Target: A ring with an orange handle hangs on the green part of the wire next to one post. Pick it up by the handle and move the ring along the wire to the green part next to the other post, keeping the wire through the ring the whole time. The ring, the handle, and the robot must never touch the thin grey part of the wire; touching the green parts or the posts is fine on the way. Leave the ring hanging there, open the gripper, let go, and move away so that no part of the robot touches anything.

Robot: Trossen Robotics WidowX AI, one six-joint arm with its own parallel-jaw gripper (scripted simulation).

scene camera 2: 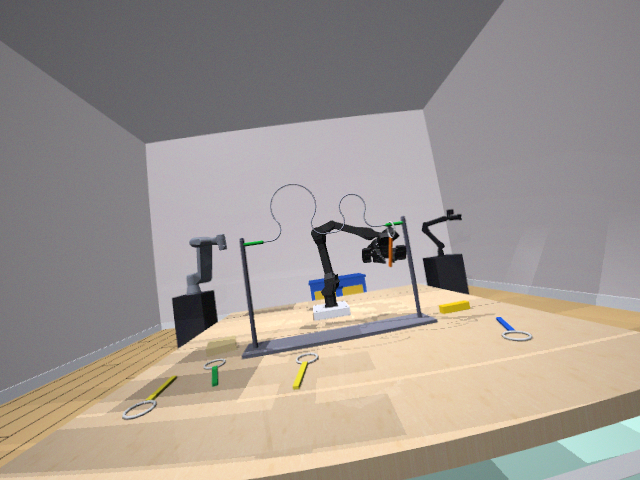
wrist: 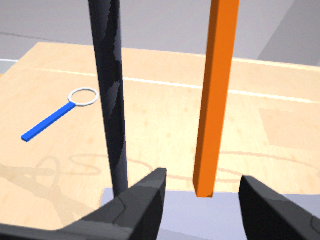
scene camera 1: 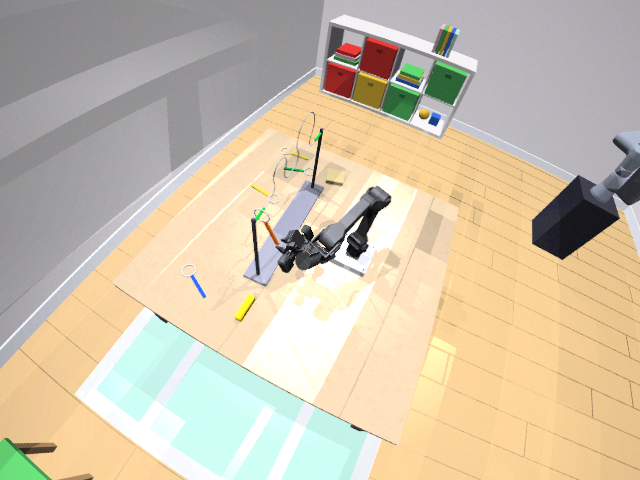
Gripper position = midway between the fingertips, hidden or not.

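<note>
I see my gripper (scene camera 1: 278, 243), and the same gripper (scene camera 2: 389, 262) is visible to me from elsewhere. My gripper (wrist: 202, 180) also appears in a view that shows a blue-handled ring (wrist: 44, 124).
</note>
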